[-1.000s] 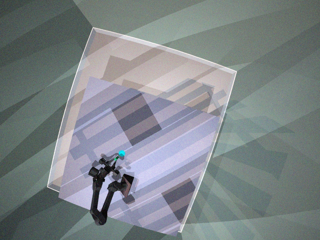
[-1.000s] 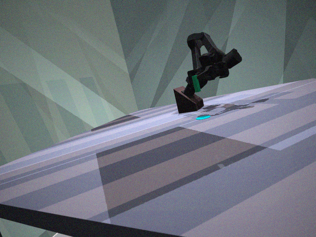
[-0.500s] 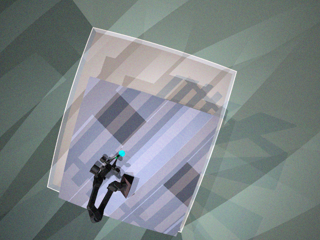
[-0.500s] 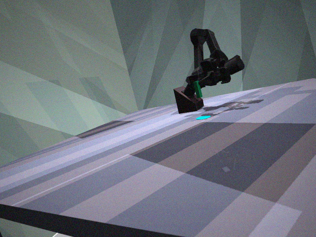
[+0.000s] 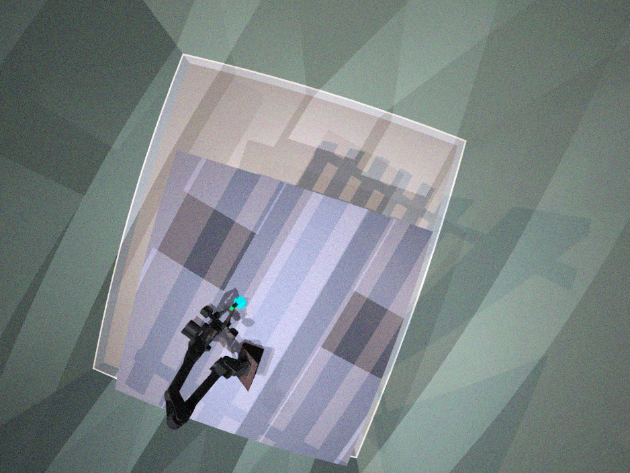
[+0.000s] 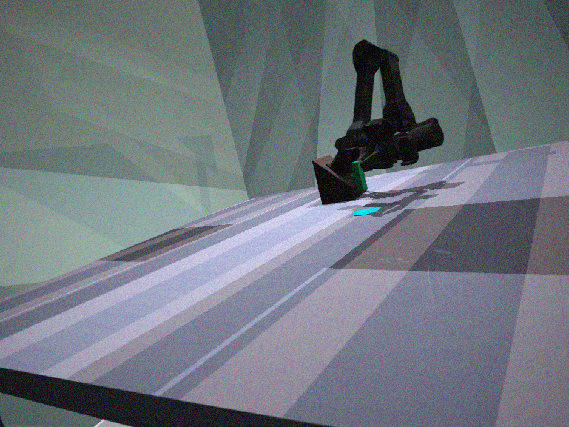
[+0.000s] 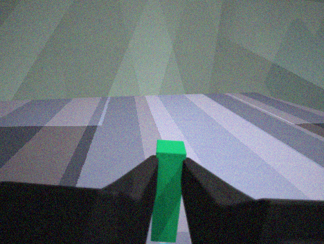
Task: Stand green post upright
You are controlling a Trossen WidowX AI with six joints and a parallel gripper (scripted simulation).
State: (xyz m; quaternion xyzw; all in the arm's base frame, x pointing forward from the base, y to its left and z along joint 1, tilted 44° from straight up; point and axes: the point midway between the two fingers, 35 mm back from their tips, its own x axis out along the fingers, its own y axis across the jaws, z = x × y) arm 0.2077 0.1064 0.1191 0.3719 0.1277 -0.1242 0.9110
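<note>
Right now the cyan circle is 11 cm below my gripper tip. Also, from my gripper tip: green post (2 cm below).
</note>
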